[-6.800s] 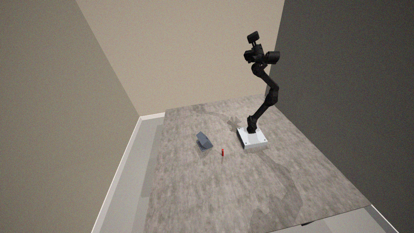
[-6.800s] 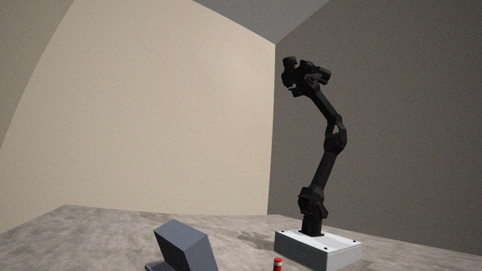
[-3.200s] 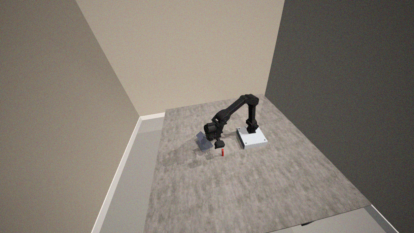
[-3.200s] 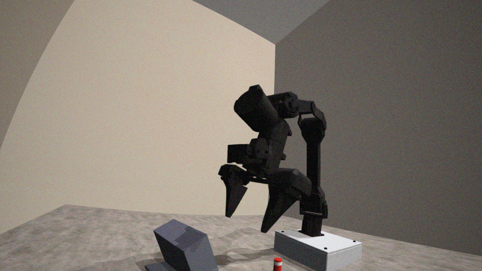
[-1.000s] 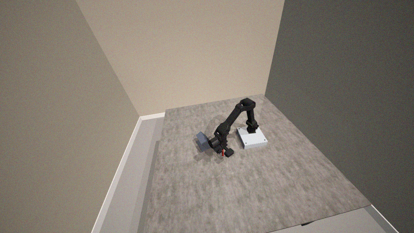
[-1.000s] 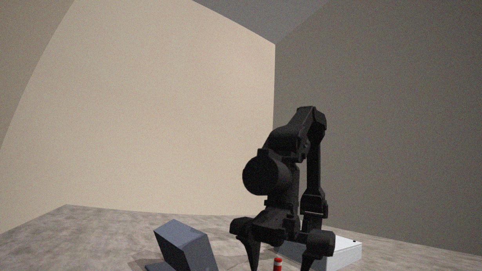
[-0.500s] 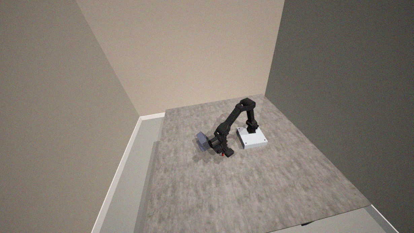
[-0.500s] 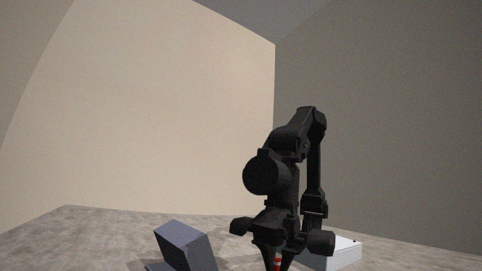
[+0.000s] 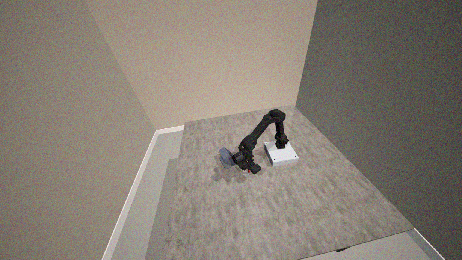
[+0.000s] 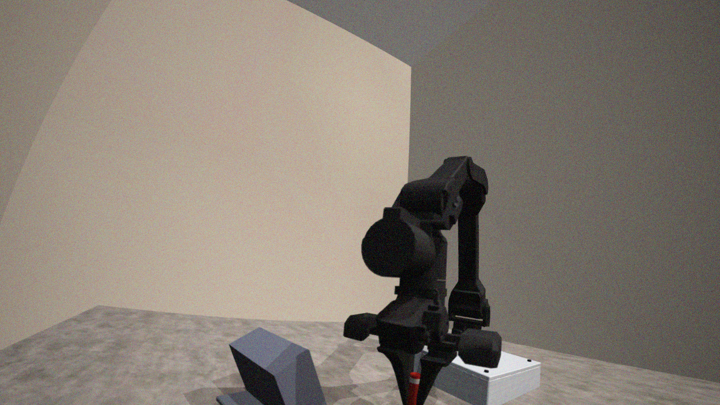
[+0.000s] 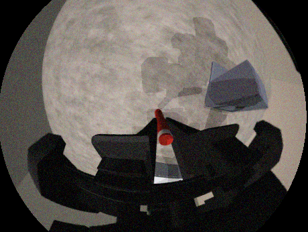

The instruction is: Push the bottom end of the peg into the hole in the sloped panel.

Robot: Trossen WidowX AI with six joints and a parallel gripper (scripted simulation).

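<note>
Now: the blue-grey sloped panel 13 cm ahead of my gripper tip, 14 cm to the right of it and 1 cm below it. The rest, counted from my gripper tip: red peg: 2 cm above.
</note>
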